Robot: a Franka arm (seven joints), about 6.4 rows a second.
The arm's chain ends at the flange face. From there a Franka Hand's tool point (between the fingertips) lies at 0.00 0.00 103.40 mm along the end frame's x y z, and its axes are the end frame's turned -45 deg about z.
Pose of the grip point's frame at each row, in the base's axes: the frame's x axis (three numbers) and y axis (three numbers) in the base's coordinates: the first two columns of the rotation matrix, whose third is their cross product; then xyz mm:
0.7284, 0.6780, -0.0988, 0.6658, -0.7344, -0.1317, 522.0, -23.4, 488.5
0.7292, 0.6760, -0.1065, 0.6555, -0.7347, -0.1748, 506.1, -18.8, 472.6
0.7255, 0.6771, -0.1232, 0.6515, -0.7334, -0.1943, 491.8, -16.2, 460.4
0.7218, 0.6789, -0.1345, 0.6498, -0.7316, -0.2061, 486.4, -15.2, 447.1
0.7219, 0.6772, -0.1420, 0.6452, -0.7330, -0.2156, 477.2, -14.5, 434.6
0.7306, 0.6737, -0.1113, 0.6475, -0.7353, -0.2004, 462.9, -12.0, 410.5
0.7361, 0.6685, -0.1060, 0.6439, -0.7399, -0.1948, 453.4, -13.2, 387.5
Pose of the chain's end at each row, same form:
0.9858, -0.0399, -0.1630, -0.0443, -0.9987, -0.0233, 538.7, -26.5, 590.5
0.9791, -0.0415, -0.1989, -0.0521, -0.9975, -0.0483, 526.4, -24.8, 573.8
0.9737, -0.0398, -0.2245, -0.0523, -0.9974, -0.0503, 514.7, -22.5, 561.0
0.9699, -0.0373, -0.2408, -0.0509, -0.9974, -0.0506, 511.0, -21.5, 547.3
0.9667, -0.0395, -0.2529, -0.0542, -0.9972, -0.0520, 503.1, -21.1, 534.5
0.9745, -0.0436, -0.2204, -0.0588, -0.9963, -0.0630, 485.3, -19.7, 511.2
0.9758, -0.0505, -0.2127, -0.0652, -0.9959, -0.0628, 475.0, -21.0, 488.3

